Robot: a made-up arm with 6 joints. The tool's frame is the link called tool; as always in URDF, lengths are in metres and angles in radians. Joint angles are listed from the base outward.
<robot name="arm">
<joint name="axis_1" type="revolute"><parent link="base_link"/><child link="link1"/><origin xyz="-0.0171 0.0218 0.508"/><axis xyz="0 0 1"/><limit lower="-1.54" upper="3.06"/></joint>
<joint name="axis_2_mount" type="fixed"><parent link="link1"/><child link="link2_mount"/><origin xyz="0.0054 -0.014 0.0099"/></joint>
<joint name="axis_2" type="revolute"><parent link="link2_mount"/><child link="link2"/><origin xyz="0.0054 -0.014 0.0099"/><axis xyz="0 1 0"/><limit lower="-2.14" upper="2.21"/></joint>
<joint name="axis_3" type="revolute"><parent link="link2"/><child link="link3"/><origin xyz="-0.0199 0.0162 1.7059"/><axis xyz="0 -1 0"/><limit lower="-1.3" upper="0.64"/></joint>
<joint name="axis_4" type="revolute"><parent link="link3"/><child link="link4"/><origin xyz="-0.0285 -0.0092 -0.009"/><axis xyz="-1 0 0"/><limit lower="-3.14" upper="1.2"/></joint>
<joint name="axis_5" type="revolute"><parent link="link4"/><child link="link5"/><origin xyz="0.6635 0.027 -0.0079"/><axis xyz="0 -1 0"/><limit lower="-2.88" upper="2.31"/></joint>
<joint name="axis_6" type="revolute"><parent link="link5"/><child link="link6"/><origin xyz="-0.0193 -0.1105 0.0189"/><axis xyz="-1 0 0"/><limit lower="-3.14" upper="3.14"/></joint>
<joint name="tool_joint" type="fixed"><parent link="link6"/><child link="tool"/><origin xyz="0.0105 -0.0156 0.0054" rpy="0 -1.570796 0"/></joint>
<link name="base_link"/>
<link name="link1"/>
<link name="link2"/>
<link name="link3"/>
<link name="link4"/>
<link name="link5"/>
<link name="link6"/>
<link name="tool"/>
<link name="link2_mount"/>
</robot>
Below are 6 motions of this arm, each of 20 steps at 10 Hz.
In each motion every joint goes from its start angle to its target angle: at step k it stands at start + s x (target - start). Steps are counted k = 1, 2, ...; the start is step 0. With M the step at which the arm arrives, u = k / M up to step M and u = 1 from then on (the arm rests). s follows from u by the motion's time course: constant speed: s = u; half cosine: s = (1 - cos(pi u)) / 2; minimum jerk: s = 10 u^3 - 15 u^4 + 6 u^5.
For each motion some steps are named. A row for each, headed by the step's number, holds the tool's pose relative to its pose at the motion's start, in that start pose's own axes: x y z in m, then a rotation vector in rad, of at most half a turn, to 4 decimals.
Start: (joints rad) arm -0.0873 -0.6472 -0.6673 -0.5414 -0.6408 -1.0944
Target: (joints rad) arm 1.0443 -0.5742 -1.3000 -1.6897 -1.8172 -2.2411
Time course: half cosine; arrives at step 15
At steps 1, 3, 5, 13, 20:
1: 0.0053 -0.0033 -0.0029 -0.0174 0.0230 -0.0184
3: 0.0445 -0.0287 -0.0248 -0.1652 0.1907 -0.1554
5: 0.1117 -0.0731 -0.0626 -0.4919 0.4455 -0.3801
13: 0.4286 -0.1936 -0.2159 -2.4713 0.4778 -0.8054
20: 0.4499 -0.1940 -0.2275 -2.5892 0.4126 -0.7913

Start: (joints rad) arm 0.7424 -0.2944 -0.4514 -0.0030 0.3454 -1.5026
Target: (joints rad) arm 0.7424 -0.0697 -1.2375 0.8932 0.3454 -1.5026
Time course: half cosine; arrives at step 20
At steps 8, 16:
8: -0.0120 -0.1535 -0.0368 -0.3353 0.1769 0.2704
16: -0.0450 -0.3447 -0.0031 -0.8205 0.6578 0.5833

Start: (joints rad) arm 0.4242 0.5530 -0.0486 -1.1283 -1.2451 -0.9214
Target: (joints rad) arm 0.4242 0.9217 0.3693 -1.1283 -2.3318 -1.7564
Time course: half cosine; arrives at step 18
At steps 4, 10, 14, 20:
4: 0.0373 0.0606 -0.0222 -0.1021 0.0716 -0.0925
10: 0.2063 0.2829 -0.1225 -0.5798 0.2483 -0.4473
14: 0.3270 0.4040 -0.1948 -0.9230 0.2595 -0.6411
20: 0.3772 0.4473 -0.2252 -1.0641 0.2407 -0.7075

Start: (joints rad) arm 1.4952 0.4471 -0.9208 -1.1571 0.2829 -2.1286
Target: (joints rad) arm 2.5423 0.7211 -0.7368 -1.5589 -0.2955 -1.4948
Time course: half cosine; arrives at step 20
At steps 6, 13, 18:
6: -0.0176 -0.2000 -0.0115 -0.1577 -0.0545 0.2567
13: 0.1699 -0.7260 0.0292 -0.5392 -0.1746 0.9137
18: 0.3798 -0.9349 0.0737 -0.7181 -0.2283 1.2211

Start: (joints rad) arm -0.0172 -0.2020 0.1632 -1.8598 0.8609 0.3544
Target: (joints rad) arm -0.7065 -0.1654 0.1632 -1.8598 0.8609 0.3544
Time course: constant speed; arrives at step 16
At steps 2, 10, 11, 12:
2: 0.0102 -0.0007 -0.0214 0.0059 -0.0859 0.0058
10: 0.0740 -0.0012 -0.0993 0.0267 -0.4298 0.0263
11: 0.0844 -0.0010 -0.1076 0.0290 -0.4728 0.0285
12: 0.0954 -0.0008 -0.1156 0.0313 -0.5158 0.0306

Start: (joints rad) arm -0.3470 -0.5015 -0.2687 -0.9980 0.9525 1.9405
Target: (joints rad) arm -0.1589 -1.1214 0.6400 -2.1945 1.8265 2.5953
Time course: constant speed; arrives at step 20
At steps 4, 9, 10, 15, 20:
4: 0.0143 -0.2151 0.0741 -0.2194 0.1788 -0.2492
9: -0.0296 -0.5136 0.2008 -0.3169 0.4464 -0.5798
10: -0.0488 -0.5757 0.2310 -0.3105 0.4995 -0.6460
15: -0.2069 -0.8825 0.4055 -0.1499 0.7225 -0.9595
20: -0.4754 -1.1517 0.6145 0.1894 0.8080 -1.2073

